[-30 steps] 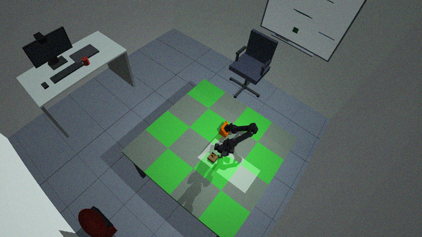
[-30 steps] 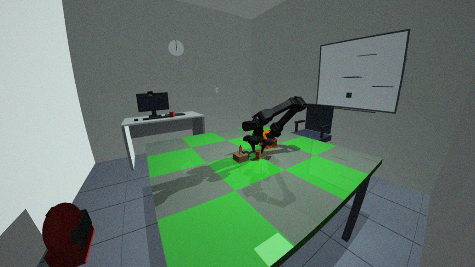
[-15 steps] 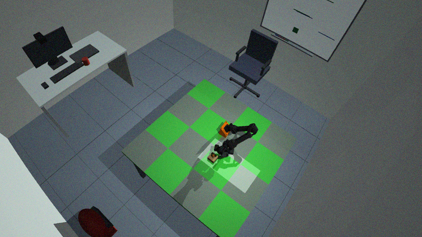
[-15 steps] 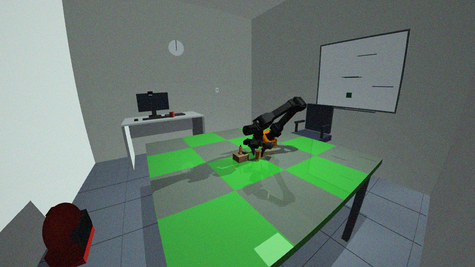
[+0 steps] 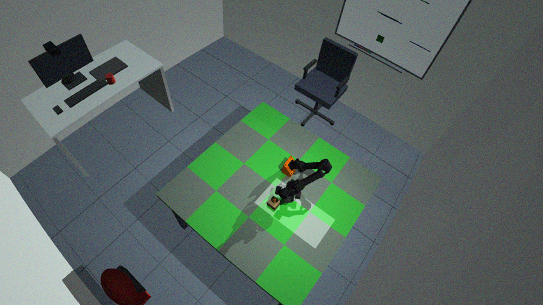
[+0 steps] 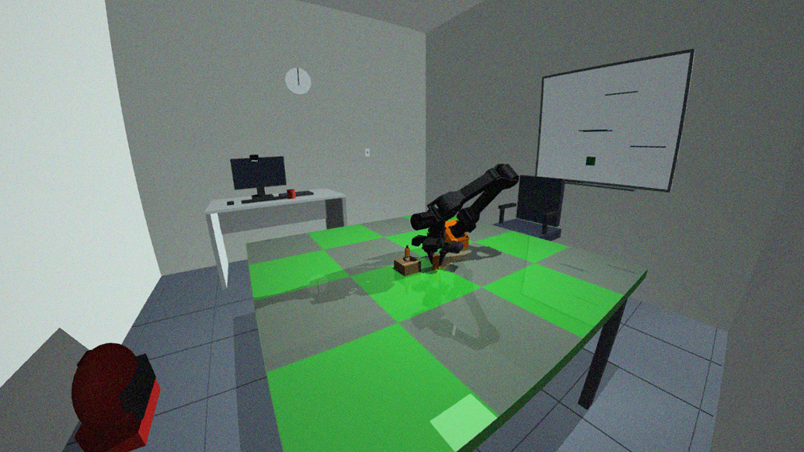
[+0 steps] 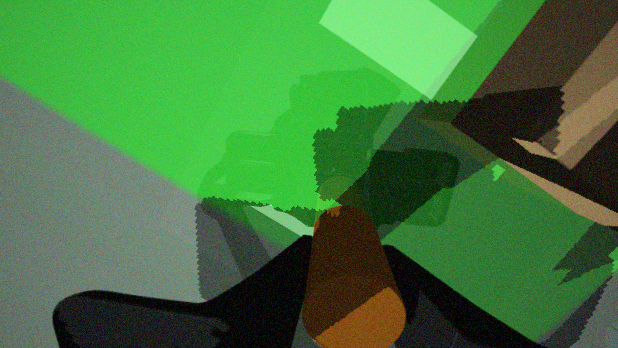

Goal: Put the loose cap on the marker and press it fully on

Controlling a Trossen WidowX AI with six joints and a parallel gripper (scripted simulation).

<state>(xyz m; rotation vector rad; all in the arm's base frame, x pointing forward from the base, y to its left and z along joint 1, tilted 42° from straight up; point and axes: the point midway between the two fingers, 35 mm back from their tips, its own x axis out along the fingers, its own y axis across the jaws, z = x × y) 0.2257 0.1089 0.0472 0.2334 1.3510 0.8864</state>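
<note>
Now: the holder block 100 mm ahead of my gripper tip, 50 mm to the right of it and 10 mm above it. From my gripper tip the other things lie so: orange marker cap: 10 mm above.
</note>
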